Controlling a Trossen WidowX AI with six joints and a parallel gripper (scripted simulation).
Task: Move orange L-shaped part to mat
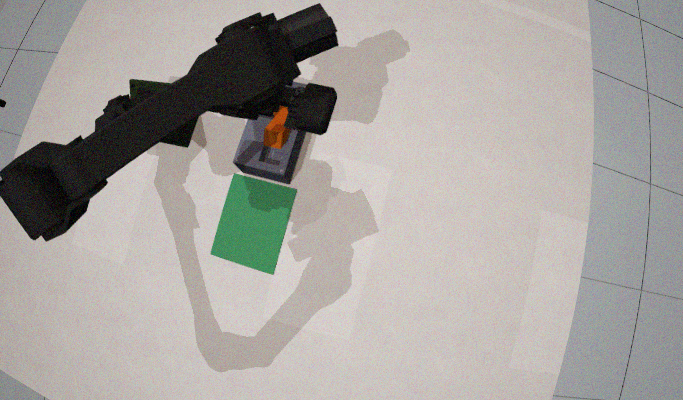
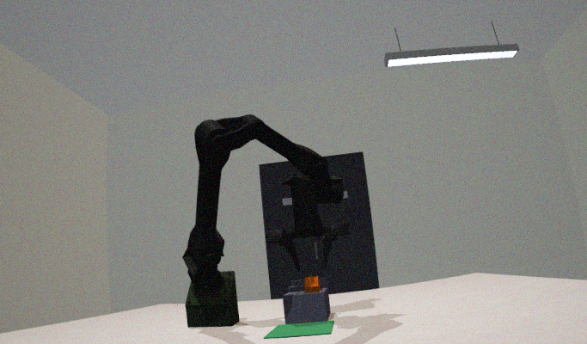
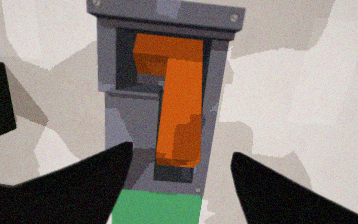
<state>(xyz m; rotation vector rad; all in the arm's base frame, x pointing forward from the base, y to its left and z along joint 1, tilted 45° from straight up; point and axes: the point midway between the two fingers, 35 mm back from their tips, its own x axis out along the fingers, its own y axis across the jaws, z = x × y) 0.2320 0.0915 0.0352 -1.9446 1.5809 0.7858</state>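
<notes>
Now: the orange L-shaped part 20 mm behind my gripper tip, 30 mm to the left of it and 70 mm below it. Also, from my gripper tip: green mat (150 mm to the right, 130 mm below).
</notes>
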